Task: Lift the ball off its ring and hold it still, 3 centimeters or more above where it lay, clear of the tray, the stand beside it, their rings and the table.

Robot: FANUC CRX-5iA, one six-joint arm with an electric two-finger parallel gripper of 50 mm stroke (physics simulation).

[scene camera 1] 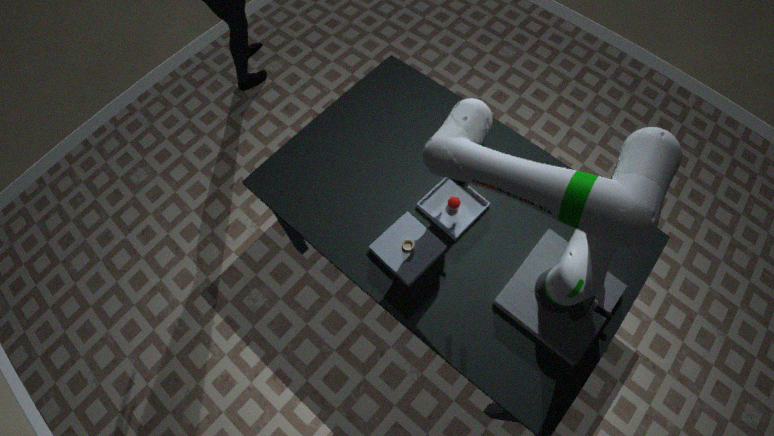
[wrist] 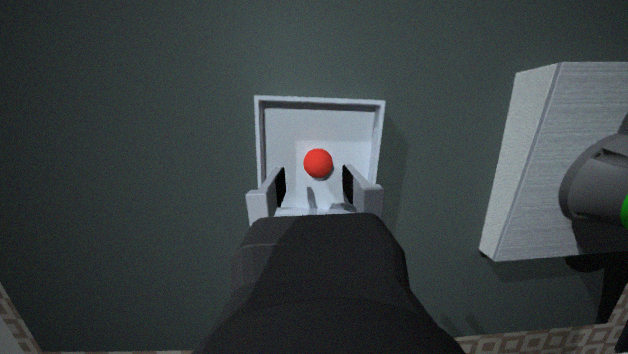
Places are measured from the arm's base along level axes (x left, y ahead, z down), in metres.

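Pixels of known places: gripper, fingertip midpoint: (scene camera 1: 459,181) (wrist: 313,178); arm's base, origin of the base link: (scene camera 1: 556,290) (wrist: 603,178).
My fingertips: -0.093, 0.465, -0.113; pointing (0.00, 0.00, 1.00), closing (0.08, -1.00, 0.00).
Note:
For each thing: its top centre in the pictures, then the offset to it from my fingertips, as dx, dy, dz. "spot": a spot on its surface instead. Level surfaces: height alone.
- red ball, middle of its top: (wrist: 318,166) (scene camera 1: 454,199) +0.013, -0.007, +0.105
- light grey tray, middle of its top: (wrist: 317,162) (scene camera 1: 453,203) +0.013, -0.007, +0.132
- tan ring, surface spot: (scene camera 1: 407,246) spot: +0.250, +0.031, +0.124
- dark table, its level: dz +0.160
A red ball (scene camera 1: 453,202) (wrist: 318,163) sits near the middle of a light grey tray (scene camera 1: 471,223) (wrist: 320,100) with low walls. The ring under the ball cannot be made out. The stand (scene camera 1: 387,247) is a grey block beside the tray in the scene view, and a tan ring (scene camera 1: 407,246) lies on its top. My gripper (wrist: 313,178) is open and empty, above the tray. In the wrist view the ball shows beyond the fingertips, between their two lines. The arm hides the gripper in the scene view.
The dark table (scene camera 1: 335,157) (wrist: 125,150) carries everything. The robot's grey base block (scene camera 1: 528,281) (wrist: 550,200) stands at the right. The arm (scene camera 1: 519,173) reaches over the table beside the tray. A person's legs (scene camera 1: 238,48) show on the floor beyond the table.

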